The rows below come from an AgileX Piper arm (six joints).
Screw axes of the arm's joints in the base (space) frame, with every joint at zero. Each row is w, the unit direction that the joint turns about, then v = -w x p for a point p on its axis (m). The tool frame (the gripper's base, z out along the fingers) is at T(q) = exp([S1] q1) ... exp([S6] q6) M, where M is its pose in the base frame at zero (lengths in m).
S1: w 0 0 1 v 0 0 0
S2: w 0 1 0 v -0.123 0 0
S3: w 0 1 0 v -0.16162 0 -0.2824
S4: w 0.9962 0 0.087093 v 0 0.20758 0
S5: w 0 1 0 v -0.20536 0 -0.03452
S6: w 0.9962 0 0.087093 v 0 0.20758 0
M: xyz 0.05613 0 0.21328 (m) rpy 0 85.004 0 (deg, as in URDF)
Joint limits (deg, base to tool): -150..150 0..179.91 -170..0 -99.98..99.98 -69.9..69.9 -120..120
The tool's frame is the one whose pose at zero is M.
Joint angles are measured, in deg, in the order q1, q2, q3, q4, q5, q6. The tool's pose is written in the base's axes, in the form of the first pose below.
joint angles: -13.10, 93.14, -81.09, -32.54, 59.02, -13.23
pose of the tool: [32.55, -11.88, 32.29], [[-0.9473, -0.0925, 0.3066], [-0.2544, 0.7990, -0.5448], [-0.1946, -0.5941, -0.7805]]
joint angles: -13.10, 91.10, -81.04, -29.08, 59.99, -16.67
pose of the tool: [31.76, -11.32, 33.18], [[-0.9384, -0.1178, 0.3248], [-0.2781, 0.8154, -0.5077], [-0.2050, -0.5668, -0.7980]]
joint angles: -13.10, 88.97, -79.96, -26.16, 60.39, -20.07
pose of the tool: [30.87, -10.77, 33.64], [[-0.9277, -0.1543, 0.3400], [-0.3104, 0.8248, -0.4727], [-0.2074, -0.5440, -0.8130]]
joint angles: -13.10, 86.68, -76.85, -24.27, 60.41, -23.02
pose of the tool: [29.71, -10.25, 33.23], [[-0.9207, -0.2033, 0.3332], [-0.3436, 0.8273, -0.4445], [-0.1852, -0.5237, -0.8315]]
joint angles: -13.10, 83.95, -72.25, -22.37, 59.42, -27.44
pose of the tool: [28.32, -9.65, 32.31], [[-0.9022, -0.2810, 0.3273], [-0.4040, 0.8164, -0.4126], [-0.1513, -0.5045, -0.8501]]
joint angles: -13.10, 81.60, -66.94, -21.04, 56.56, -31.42
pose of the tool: [27.18, -9.12, 30.93], [[-0.8734, -0.3545, 0.3339], [-0.4696, 0.7943, -0.3853], [-0.1286, -0.4933, -0.8603]]
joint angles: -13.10, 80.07, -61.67, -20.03, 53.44, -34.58
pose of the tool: [26.23, -8.67, 29.17], [[-0.8456, -0.4182, 0.3316], [-0.5232, 0.7726, -0.3596], [-0.1058, -0.4776, -0.8722]]
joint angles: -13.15, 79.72, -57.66, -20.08, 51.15, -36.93
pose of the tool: [25.62, -8.48, 27.48], [[-0.8227, -0.4738, 0.3141], [-0.5641, 0.7488, -0.3480], [-0.0703, -0.4635, -0.8833]]
